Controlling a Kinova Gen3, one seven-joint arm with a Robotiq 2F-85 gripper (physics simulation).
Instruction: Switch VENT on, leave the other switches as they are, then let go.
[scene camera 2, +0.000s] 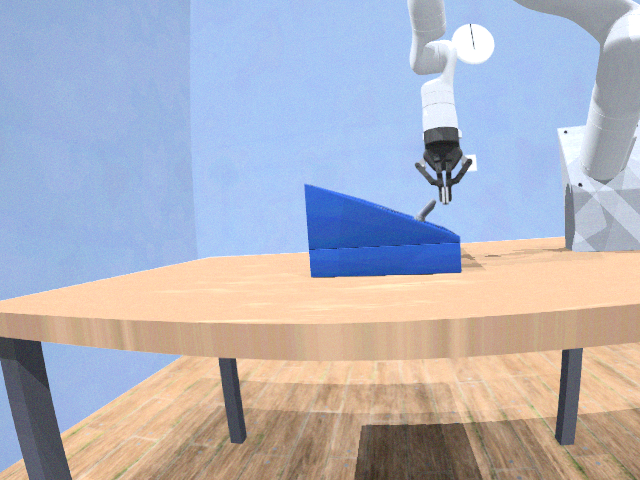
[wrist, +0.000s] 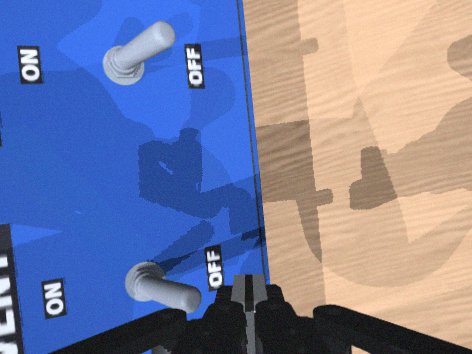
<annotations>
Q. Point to my gripper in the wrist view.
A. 249, 295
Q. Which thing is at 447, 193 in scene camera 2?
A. My gripper.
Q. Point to a blue switch box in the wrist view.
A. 119, 174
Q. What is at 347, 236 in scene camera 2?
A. A blue switch box.
</annotations>
